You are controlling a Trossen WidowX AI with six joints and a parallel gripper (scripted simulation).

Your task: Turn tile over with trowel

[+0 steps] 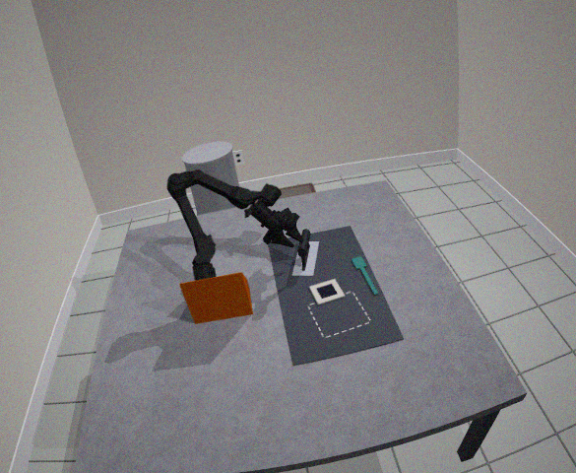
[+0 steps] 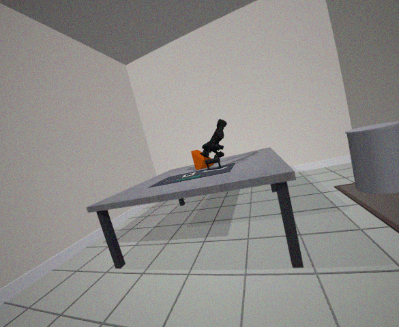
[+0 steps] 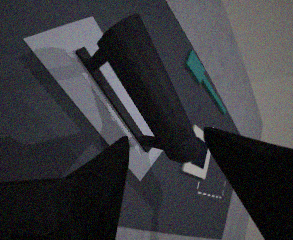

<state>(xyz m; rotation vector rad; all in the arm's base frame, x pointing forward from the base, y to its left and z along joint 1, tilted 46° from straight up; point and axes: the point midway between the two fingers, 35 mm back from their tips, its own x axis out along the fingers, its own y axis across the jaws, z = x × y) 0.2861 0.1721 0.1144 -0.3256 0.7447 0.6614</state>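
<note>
Now: the dark mat 14 cm to the right of my gripper tip, 10 cm below it and 9 cm ahead of it. From my gripper tip the other things lie so: teal trowel (22 cm ahead, 11 cm to the right, 8 cm below); then beige square tile (18 cm to the right, 8 cm below, 8 cm ahead).
</note>
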